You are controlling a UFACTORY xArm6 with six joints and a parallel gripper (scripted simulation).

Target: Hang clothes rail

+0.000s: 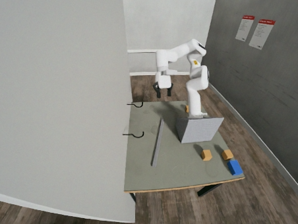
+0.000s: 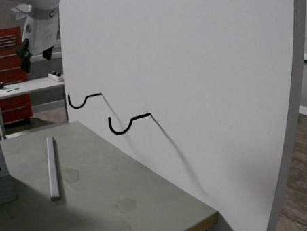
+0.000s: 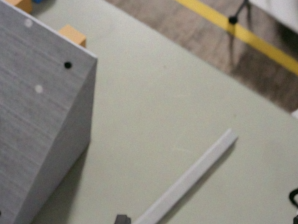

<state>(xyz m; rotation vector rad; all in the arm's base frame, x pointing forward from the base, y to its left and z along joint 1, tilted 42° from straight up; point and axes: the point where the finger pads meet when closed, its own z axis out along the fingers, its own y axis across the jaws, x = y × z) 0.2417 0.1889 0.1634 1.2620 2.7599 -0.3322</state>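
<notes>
Now: hand 360 mm above the grey clothes rail, 90 mm to the right of it and 10 mm short of it. From my hand the other things lie so: blue block 530 mm behind, 350 mm below, 320 mm to the left; white wall panel 300 mm ahead, 60 mm above, 40 mm to the left.
</notes>
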